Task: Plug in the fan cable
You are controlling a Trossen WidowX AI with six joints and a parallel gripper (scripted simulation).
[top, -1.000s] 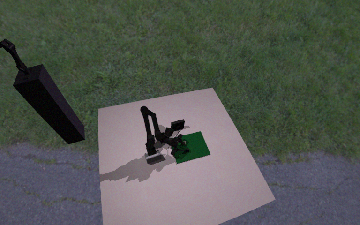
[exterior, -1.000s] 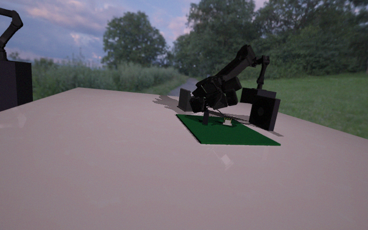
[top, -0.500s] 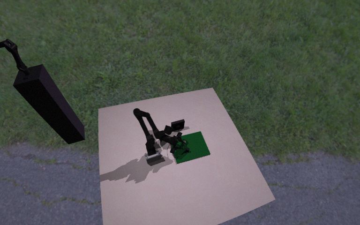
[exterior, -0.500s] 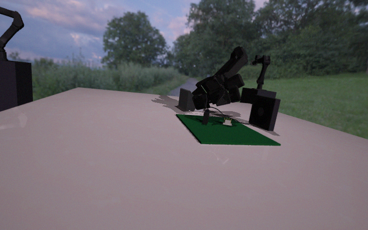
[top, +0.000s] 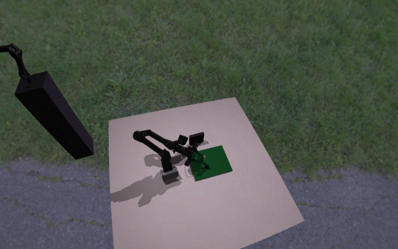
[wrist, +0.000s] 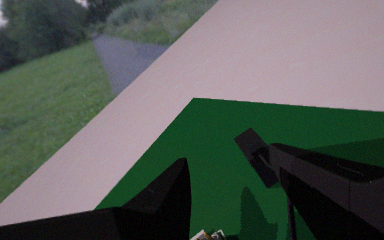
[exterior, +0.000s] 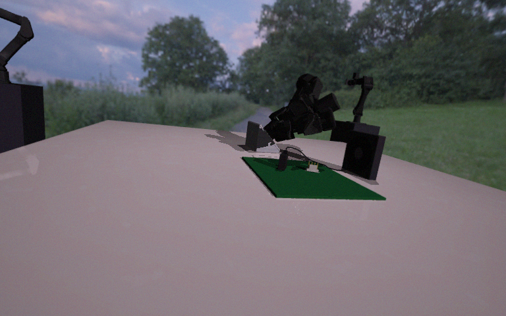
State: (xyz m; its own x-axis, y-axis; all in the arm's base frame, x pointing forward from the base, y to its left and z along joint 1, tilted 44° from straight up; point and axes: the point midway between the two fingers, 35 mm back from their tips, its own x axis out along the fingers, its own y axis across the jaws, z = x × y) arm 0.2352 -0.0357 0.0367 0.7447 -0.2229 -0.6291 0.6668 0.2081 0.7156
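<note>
Right now the black fan plug is 3 cm ahead of my gripper tip, 4 cm to the right of it and 7 cm below it. Round my gripper tip: black fan 4 cm ahead, 19 cm to the left, 3 cm below; green board 7 cm ahead, 1 cm to the right, 10 cm below; pale fan header 4 cm ahead, 4 cm to the left, 9 cm below.
</note>
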